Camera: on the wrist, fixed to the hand. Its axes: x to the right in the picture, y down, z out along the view.
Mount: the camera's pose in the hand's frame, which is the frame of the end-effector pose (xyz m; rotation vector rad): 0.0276 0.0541 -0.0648 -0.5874 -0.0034 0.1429
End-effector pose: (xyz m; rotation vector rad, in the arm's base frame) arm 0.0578 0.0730 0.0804 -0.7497 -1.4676 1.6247
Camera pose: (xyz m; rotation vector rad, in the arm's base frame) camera 0.0896 0.1296 0.0198 -1.1948 -1.9588 1.2908
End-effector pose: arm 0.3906 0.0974 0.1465 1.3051 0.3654 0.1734
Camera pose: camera 0.3973 0.1794 0.1800 0.7494 0.1944 0.3690
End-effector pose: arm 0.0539 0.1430 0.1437 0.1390 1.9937 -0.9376
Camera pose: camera 0.0168 0.2172 0.1120 -0.0500 2.1399 -0.2378
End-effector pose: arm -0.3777 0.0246 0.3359 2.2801 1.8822 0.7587
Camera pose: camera -0.3535 0.0222 0.4213 2.0322 1.2677 1.1404
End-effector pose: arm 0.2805 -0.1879 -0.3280 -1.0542 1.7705 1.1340
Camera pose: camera 0.2101 -0.2409 -0.3167 -1.2646 1.5595 1.8103
